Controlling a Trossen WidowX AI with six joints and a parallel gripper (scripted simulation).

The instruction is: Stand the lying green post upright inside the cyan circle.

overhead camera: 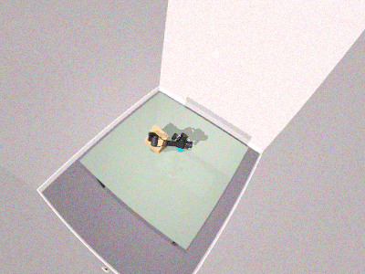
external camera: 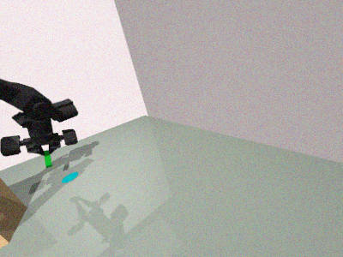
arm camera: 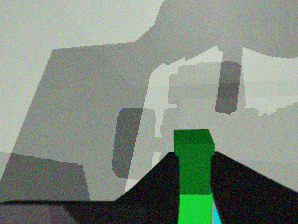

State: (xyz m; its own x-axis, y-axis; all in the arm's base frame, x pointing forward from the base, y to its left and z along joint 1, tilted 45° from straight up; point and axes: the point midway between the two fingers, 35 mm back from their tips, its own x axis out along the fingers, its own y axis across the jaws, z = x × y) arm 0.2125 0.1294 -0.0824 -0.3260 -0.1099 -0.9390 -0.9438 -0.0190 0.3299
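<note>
Right now the cyan circle is 3 cm ahead of my gripper tip, 2 cm to the right of it and 12 cm below it. The rest, counted from my gripper tip: green post (2 cm to the right, 1 cm below).
</note>
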